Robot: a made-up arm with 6 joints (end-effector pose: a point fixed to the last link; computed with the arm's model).
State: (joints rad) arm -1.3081 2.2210 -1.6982 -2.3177 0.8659 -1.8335
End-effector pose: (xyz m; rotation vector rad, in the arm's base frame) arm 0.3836 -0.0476 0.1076 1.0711 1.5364 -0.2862
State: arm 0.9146 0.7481 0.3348 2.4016 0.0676 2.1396
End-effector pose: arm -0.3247 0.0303 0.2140 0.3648 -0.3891 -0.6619
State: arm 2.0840 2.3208 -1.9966 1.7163 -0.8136 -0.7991
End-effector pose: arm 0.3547 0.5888 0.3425 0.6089 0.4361 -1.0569
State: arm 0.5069 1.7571 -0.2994 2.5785 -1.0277 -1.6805
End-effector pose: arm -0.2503 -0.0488 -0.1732 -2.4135 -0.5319 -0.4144
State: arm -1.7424 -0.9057 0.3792 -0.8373 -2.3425 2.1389
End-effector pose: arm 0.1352 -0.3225 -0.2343 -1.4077 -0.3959 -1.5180
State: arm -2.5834 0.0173 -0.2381 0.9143 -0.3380 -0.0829
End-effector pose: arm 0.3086 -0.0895 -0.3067 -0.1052 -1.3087 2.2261
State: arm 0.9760 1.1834 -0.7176 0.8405 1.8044 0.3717
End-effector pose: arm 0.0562 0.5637 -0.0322 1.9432 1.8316 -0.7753
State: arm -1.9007 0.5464 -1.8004 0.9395 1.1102 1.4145
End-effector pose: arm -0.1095 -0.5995 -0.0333 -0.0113 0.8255 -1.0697
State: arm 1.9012 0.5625 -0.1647 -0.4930 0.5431 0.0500
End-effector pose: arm 0.5746 0.0841 0.0389 1.1944 -0.7006 -1.5262
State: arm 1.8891 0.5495 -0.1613 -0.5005 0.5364 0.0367
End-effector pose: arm 0.5748 0.0915 0.0354 1.1765 -0.6807 -1.5237
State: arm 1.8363 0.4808 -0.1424 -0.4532 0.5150 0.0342
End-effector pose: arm 0.5611 0.1305 -0.0175 1.1005 -0.5495 -1.5438
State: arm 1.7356 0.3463 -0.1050 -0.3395 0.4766 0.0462
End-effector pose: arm 0.5053 0.2048 -0.1234 0.9318 -0.3018 -1.5653
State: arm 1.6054 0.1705 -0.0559 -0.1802 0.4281 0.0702
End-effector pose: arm 0.3808 0.2839 -0.2432 0.6691 -0.0129 -1.5473
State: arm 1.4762 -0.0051 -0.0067 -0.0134 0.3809 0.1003
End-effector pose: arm 0.2122 0.3253 -0.3270 0.3695 0.2289 -1.4795
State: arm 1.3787 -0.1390 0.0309 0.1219 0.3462 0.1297
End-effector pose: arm 0.0673 0.3237 -0.3596 0.1232 0.3807 -1.3987
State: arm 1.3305 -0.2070 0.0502 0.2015 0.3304 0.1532
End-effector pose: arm -0.0100 0.3101 -0.3635 -0.0072 0.4487 -1.3521
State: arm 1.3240 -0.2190 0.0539 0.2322 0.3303 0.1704
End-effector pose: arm -0.0292 0.3047 -0.3613 -0.0324 0.4636 -1.3501
